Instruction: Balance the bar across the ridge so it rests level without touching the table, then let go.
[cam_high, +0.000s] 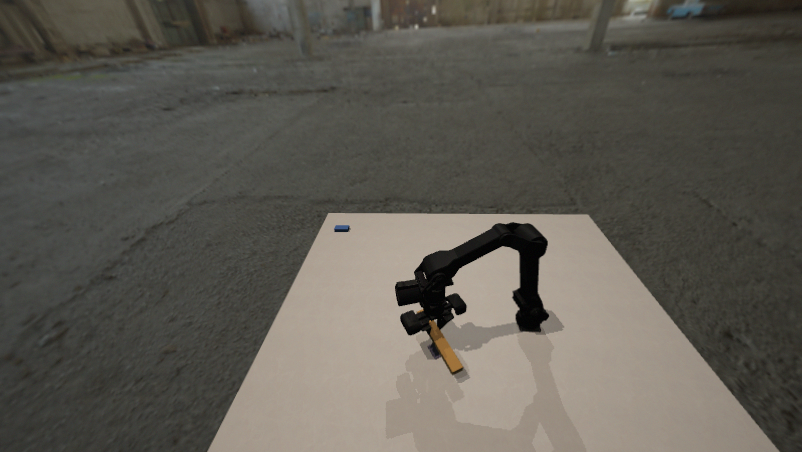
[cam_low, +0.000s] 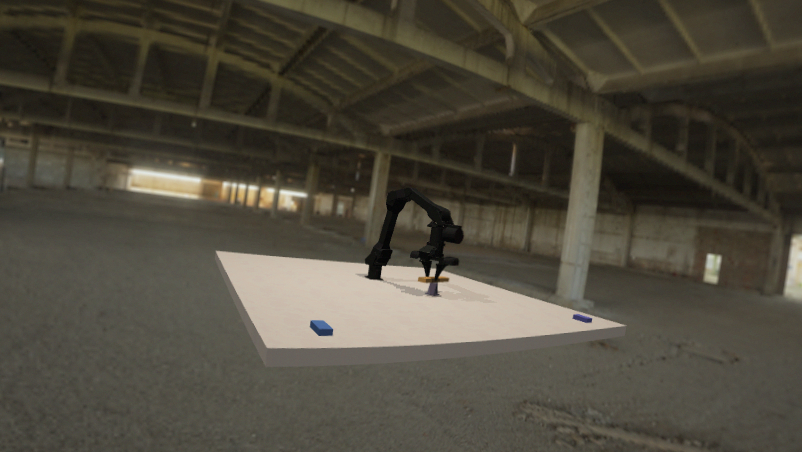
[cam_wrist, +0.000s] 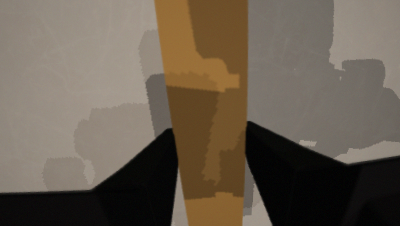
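Right now my gripper tip is 2 cm to the right of the bar and 1 cm past it. Round my gripper tip: blue block 59 cm to the right, 43 cm ahead, 5 cm below.
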